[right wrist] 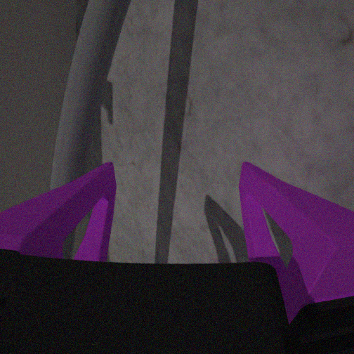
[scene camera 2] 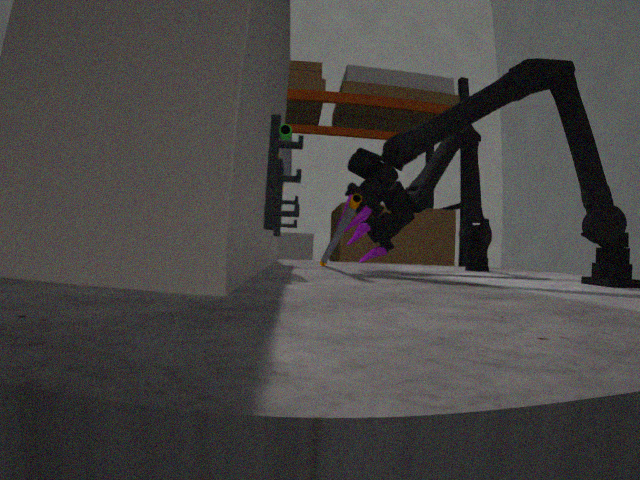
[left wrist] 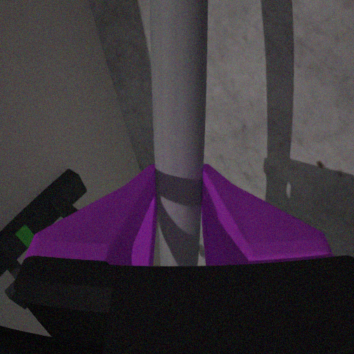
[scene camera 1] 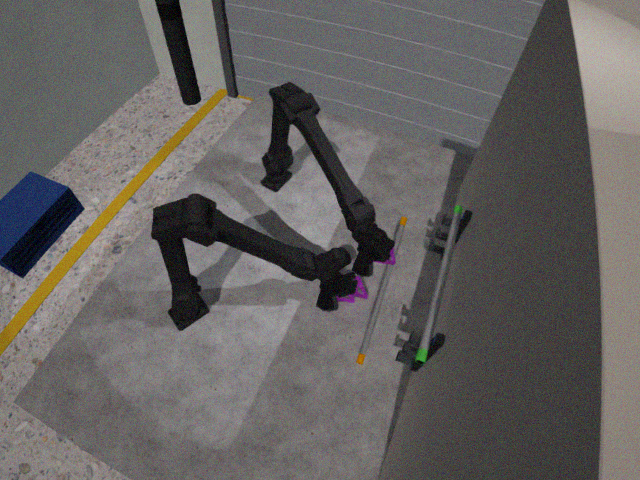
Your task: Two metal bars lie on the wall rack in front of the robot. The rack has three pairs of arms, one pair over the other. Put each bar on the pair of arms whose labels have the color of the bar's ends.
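Places are measured from the left arm's base along level axes (x ahead, y left, z up), in centimetres.
Pixels of known places: left gripper, between the fingertips: [scene camera 2: 340, 228] [scene camera 1: 392, 262]; right gripper, between the fingertips: [scene camera 2: 353, 253] [scene camera 1: 360, 299]; left arm's base, origin of its link: [scene camera 2: 611, 285] [scene camera 1: 276, 179]; right arm's base, origin of its link: [scene camera 2: 476, 270] [scene camera 1: 189, 312].
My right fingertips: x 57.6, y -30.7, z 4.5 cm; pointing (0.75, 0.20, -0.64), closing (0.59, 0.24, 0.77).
Observation:
For each thing: its middle in the pictures, then the offset to it from my right fingertips.
- orange-ended metal bar, middle of its body: [scene camera 2: 335, 238] [scene camera 1: 383, 287] dx +4.6, dy +6.0, dz +3.8 cm
- green-ended bar, middle of its body: [scene camera 2: 287, 159] [scene camera 1: 442, 275] dx +18.7, dy +7.0, dz +24.6 cm
The orange-ended metal bar [scene camera 1: 375, 313] [scene camera 2: 339, 233] [left wrist: 179, 90] is off the rack, out in front of it. My left gripper [scene camera 1: 391, 261] [scene camera 2: 343, 226] [left wrist: 178, 176] is shut on this bar. The green-ended bar [scene camera 1: 440, 289] [scene camera 2: 285, 132] lies on the top pair of arms of the wall rack [scene camera 2: 272, 206] [scene camera 1: 466, 220]. A green patch [left wrist: 24, 236] shows on the rack in the left wrist view. My right gripper [scene camera 1: 360, 298] [scene camera 2: 355, 252] [right wrist: 177, 173] is part open with nothing between its fingers, beside and below the held bar. A stretch of bar passes outside its left finger in the right wrist view; its ends are hidden.
The wall [scene camera 1: 522, 258] [scene camera 2: 155, 155] stands directly behind the rack. The rack's lower arms [scene camera 2: 290, 179] stick out with upturned tips. My two grippers are close together. A blue box [scene camera 1: 36, 217] and a shelf with cartons [scene camera 2: 392, 100] stand farther off.

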